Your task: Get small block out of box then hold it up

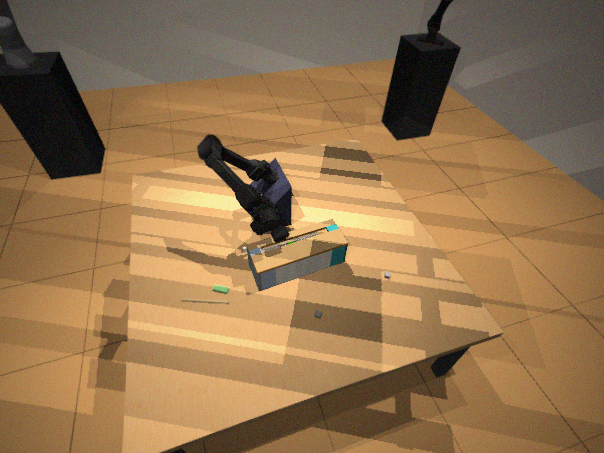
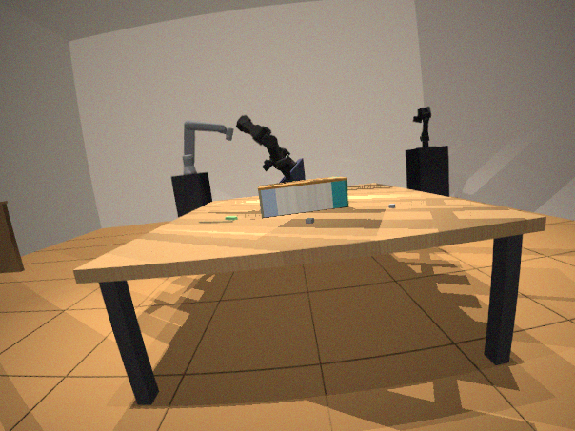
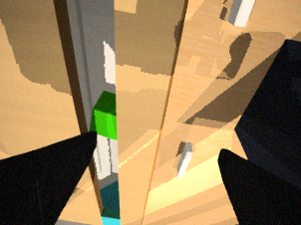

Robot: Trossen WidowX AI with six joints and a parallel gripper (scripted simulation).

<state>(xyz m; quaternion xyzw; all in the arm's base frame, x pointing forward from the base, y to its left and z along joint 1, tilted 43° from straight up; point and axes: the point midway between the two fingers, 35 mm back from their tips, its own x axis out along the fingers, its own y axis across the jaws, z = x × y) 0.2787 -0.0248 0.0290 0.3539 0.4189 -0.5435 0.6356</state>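
The small green block lies 60 mm below my gripper tip, 40 mm to the left of it and 40 mm ahead of it. From my gripper tip the other things lie so: long box: 80 mm below, 50 mm to the left, 30 mm ahead; then thin stick: 330 mm to the right, 150 mm ahead, 140 mm below.
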